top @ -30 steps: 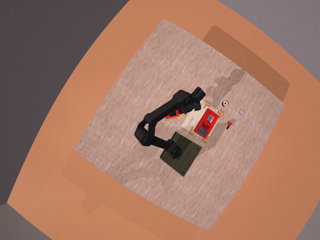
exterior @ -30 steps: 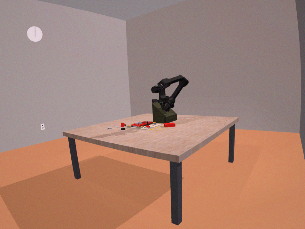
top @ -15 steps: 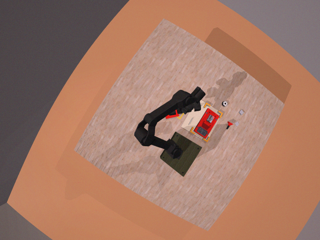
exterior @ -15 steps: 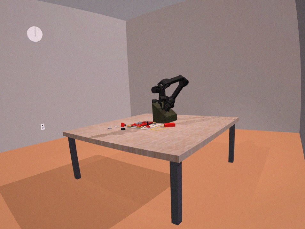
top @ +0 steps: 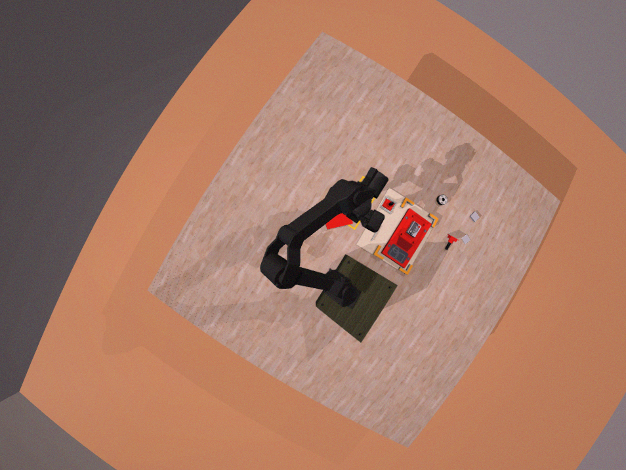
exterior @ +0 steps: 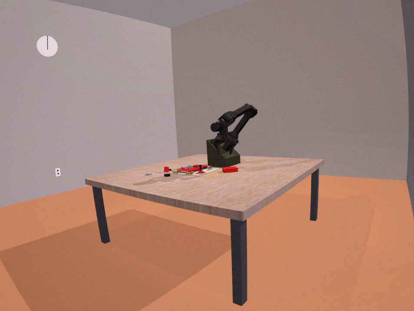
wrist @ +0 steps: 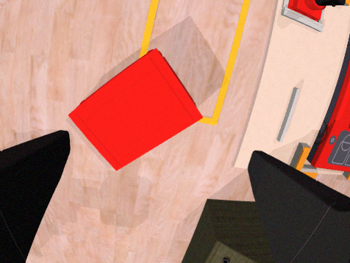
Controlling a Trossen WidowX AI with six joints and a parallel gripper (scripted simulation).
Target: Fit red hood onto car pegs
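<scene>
Right now the red hood is 100 mm below my gripper tip, 20 mm to the left of it and 20 mm behind it. Also, from my gripper tip: grey engine block 250 mm to the right, 90 mm below, 70 mm ahead; then white wheel 310 mm to the right, 230 mm ahead, 110 mm below.
</scene>
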